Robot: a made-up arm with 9 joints.
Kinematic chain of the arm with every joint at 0, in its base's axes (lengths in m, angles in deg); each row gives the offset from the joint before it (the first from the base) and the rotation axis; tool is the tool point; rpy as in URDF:
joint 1: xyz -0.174 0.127 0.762 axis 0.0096 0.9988 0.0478
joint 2: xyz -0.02 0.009 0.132 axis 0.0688 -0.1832 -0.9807
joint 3: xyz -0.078 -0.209 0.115 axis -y
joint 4: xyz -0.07 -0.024 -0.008 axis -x
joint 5: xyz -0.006 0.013 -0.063 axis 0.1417 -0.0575 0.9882
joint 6: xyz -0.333 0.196 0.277 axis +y
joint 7: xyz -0.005 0 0.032 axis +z
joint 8: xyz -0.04 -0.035 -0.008 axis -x
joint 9: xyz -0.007 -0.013 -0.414 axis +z
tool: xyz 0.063 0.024 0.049 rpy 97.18 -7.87 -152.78
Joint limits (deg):
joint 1: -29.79..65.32
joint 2: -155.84..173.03
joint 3: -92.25..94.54
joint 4: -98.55..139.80
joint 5: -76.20..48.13
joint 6: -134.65..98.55
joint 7: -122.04..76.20
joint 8: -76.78..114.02
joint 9: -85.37..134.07
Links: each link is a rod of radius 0.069 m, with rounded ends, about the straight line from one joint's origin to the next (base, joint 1, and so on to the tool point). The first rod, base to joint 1, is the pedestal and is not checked.
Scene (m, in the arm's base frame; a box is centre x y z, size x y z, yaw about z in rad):
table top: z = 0
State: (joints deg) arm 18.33 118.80 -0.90 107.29 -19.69 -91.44 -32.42 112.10 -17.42
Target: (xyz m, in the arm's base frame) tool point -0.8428 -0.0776 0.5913
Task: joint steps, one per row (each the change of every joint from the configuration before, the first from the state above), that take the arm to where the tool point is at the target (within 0.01 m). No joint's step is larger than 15 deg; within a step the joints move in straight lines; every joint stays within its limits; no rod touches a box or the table.
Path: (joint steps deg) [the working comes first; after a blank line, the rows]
Joints at the target: 18.75 69.66 31.92 128.76 -67.33 -71.59 -72.49 114.02 -22.42
Straight joint move there: clear.

1: 0.11 -12.28 8.21 5.37 -11.91 4.96 -10.02 0.48 -1.25
2: 0.10 -12.29 8.20 5.36 -11.91 4.96 -10.02 0.48 -1.25
3: 0.11 -12.28 8.21 5.37 -11.91 4.96 -10.02 0.48 -1.25
4: 0.10 -12.29 8.20 5.37 -11.91 4.97 -10.01 0.48 -1.25

